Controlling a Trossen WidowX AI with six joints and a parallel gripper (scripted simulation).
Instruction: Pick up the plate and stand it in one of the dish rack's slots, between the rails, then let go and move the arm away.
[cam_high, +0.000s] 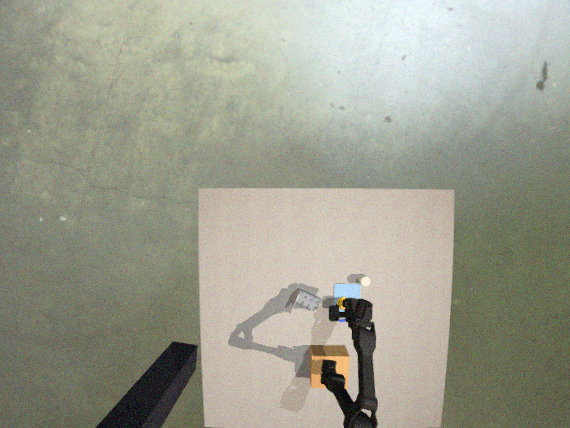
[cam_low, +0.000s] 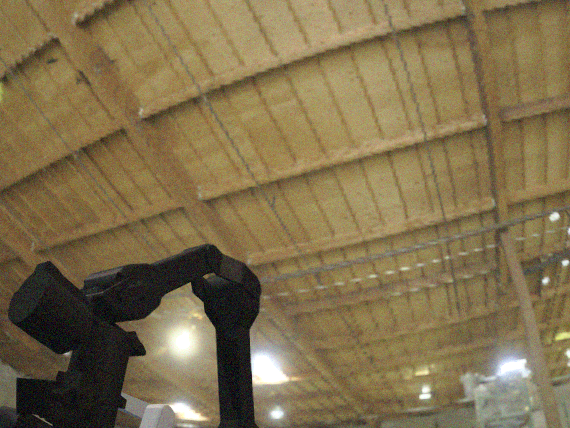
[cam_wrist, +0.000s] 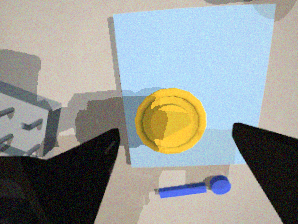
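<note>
My gripper tip is 10 mm past the yellow plate and 30 mm above it. Also, from my gripper tip: blue spoon (90 mm behind, 40 mm to the right, 40 mm below); light blue mat (10 mm ahead, 20 mm to the right, 40 mm below); white cup (120 mm ahead, 80 mm to the right, 20 mm below).
</note>
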